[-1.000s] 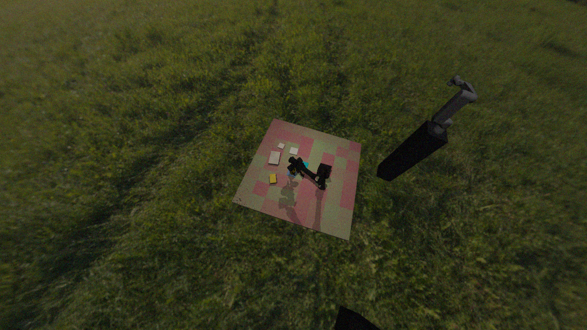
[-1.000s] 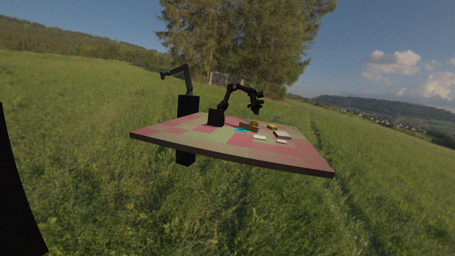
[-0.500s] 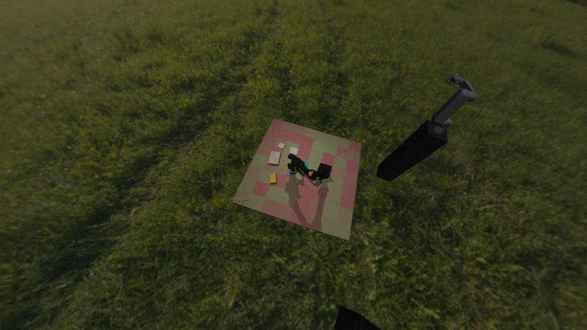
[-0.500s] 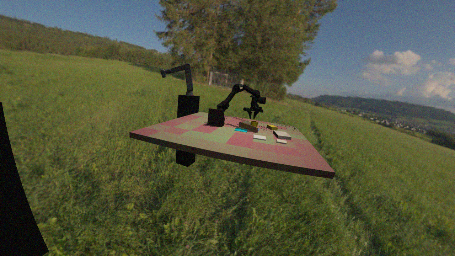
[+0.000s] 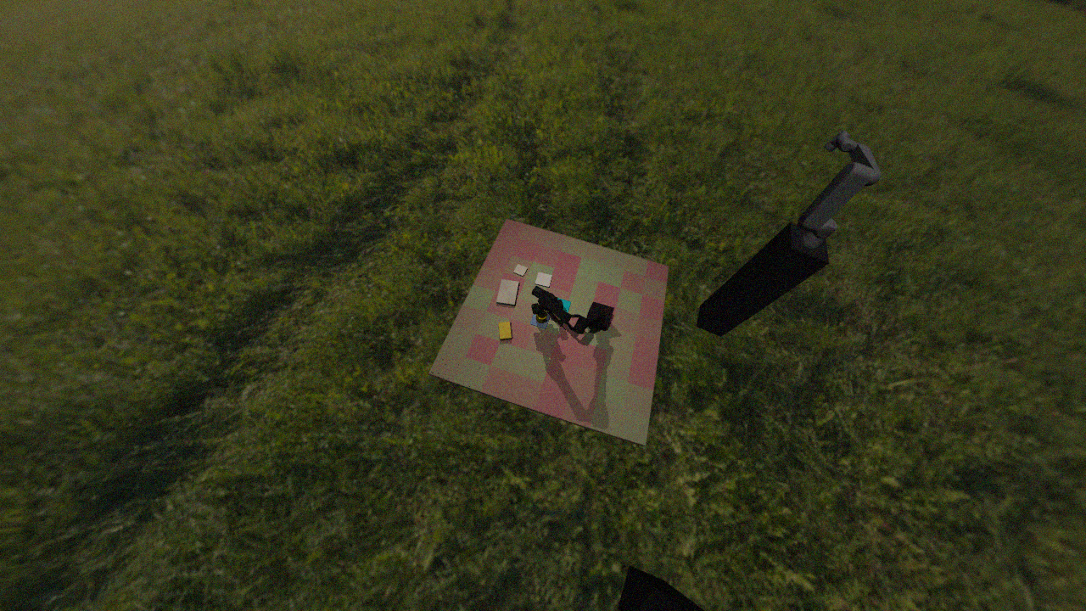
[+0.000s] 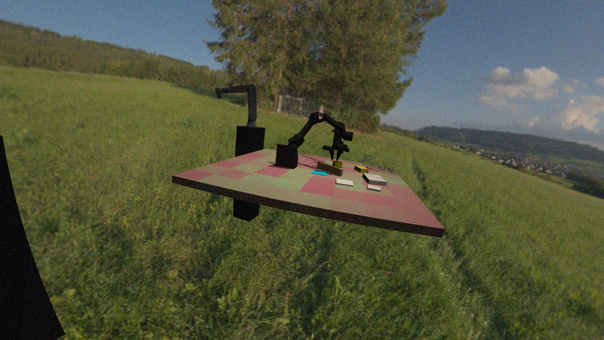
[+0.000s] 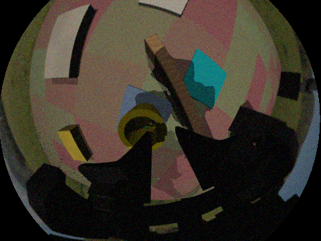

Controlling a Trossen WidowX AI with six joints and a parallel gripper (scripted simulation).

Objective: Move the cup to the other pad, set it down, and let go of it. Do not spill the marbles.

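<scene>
Right now my gripper tip is 2 cm short of the yellow cup, 2 cm to the right of it and 4 cm above it. From my gripper tip the other things lie so: brown wooden bar 2 cm behind, 5 cm to the right, 6 cm below; pale blue pad 3 cm ahead, 2 cm to the left, 9 cm below; cyan pad 6 cm behind, 13 cm to the right, 9 cm below.
</scene>
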